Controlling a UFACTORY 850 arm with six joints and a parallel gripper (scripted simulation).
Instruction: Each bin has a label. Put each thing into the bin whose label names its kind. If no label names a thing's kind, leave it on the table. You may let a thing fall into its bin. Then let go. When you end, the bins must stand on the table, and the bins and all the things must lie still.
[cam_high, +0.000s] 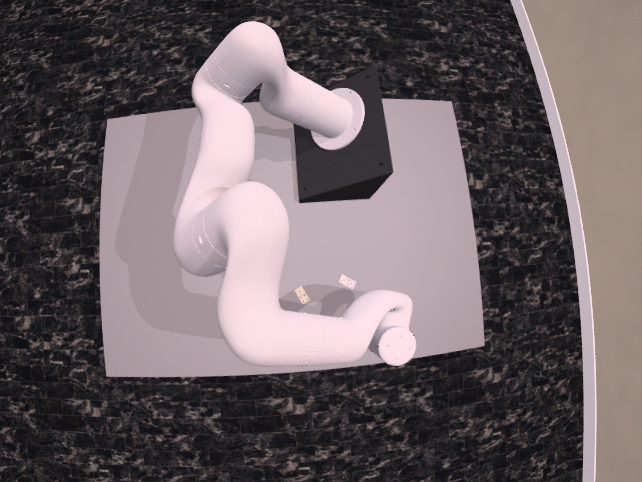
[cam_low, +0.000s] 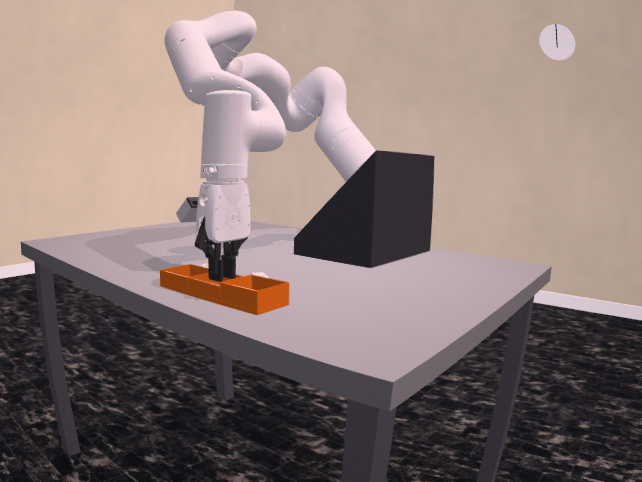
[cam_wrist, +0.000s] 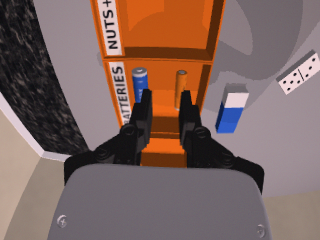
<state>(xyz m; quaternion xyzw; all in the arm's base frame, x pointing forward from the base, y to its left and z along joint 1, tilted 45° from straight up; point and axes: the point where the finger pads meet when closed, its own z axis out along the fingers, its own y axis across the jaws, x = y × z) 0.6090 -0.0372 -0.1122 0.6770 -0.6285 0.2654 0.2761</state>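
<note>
Now: hand 10 mm short of the orange three-compartment bin and 30 mm above it. From my hand the other things lie so: blue-and-white block: 80 mm behind, 20 mm to the left, 40 mm below; orange battery: 10 mm behind, 40 mm below; blue battery: 30 mm ahead, 40 mm below.
</note>
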